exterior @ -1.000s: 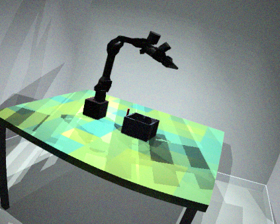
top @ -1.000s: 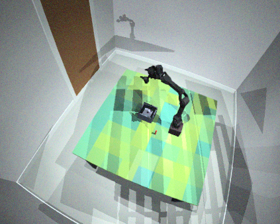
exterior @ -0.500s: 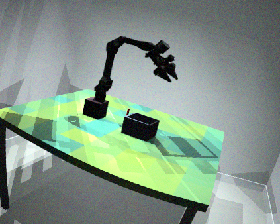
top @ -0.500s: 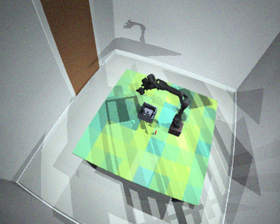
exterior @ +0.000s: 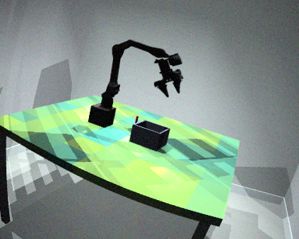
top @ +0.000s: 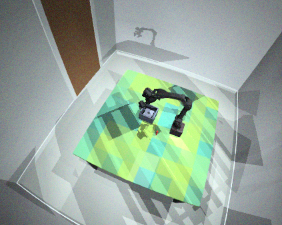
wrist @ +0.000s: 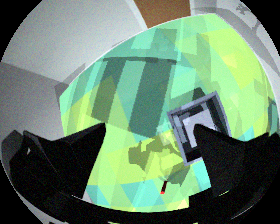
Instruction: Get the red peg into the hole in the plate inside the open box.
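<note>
Now: gripper tip 21 cm past the red peg, 10 cm to the right of it and 24 cm above it. The rest, counted from my gripper tip: dark box 5 cm behind, 9 cm to the right, 25 cm below.
</note>
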